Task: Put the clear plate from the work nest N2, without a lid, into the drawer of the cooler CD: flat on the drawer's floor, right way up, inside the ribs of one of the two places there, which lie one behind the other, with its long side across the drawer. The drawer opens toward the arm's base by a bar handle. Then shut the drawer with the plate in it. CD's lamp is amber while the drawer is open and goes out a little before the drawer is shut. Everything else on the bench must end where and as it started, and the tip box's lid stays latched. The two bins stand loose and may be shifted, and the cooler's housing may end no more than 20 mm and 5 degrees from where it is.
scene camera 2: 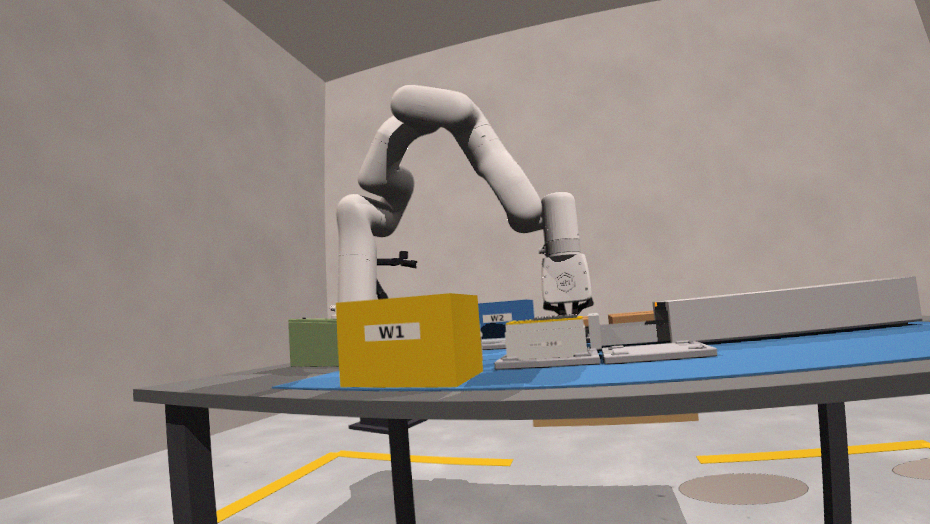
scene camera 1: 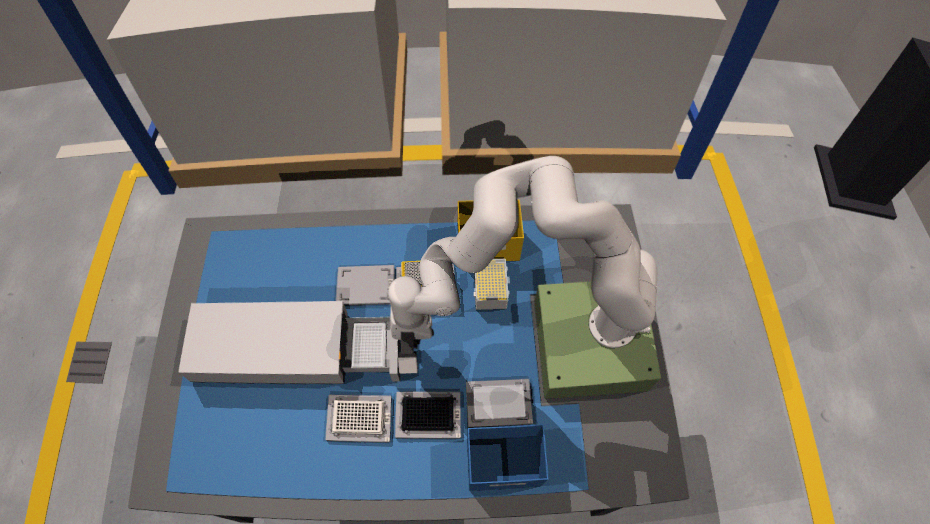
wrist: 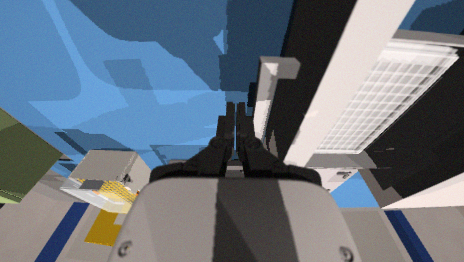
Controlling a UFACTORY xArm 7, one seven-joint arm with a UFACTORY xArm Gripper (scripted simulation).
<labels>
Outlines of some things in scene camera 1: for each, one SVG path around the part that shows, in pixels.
The gripper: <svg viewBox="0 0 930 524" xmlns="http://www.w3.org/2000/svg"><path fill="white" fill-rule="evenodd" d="M391 311L391 335L394 339L401 340L401 352L398 353L399 373L417 373L417 356L414 347L417 349L417 344L420 344L421 339L429 339L434 336L431 315L426 316L426 319L424 319L419 327L407 330L395 323Z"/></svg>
A cooler CD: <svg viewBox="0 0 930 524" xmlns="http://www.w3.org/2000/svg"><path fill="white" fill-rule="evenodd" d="M400 340L394 339L391 335L390 317L348 318L343 301L191 303L179 373L190 382L344 384L345 372L389 372L390 357L389 374L392 382L400 382L398 364ZM354 324L386 324L384 367L351 367Z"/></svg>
A blue bin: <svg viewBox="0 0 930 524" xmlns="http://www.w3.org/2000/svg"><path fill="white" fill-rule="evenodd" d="M544 425L468 428L469 491L541 487L548 480Z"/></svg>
A black plate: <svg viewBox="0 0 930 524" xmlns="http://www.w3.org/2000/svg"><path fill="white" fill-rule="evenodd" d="M403 397L402 431L454 431L453 397Z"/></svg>
</labels>
